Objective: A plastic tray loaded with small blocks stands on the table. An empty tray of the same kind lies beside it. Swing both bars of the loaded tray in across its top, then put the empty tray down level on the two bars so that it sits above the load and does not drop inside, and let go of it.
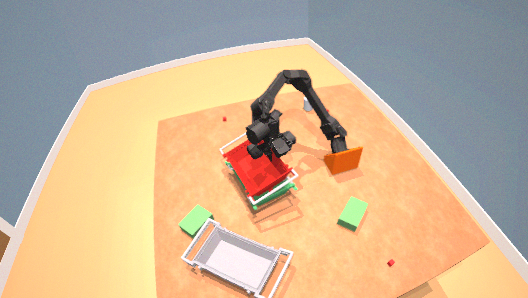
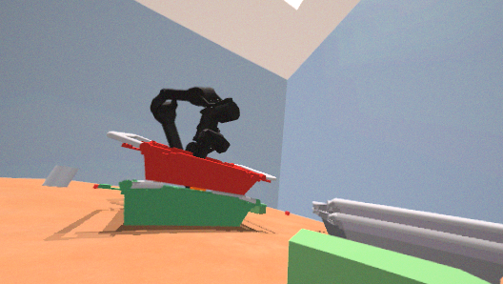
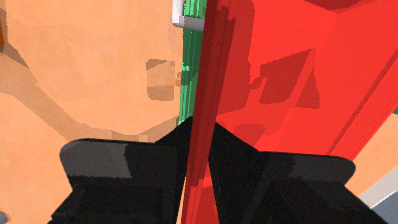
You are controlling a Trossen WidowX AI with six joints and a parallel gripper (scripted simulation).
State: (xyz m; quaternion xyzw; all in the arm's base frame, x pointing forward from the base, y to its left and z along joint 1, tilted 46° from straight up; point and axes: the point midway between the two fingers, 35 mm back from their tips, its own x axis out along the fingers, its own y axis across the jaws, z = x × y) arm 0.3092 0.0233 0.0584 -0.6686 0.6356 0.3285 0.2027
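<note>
Now: the red tray 7 cm ahead of my gripper tip, 1 cm to the left of it and 2 cm above it.
</note>
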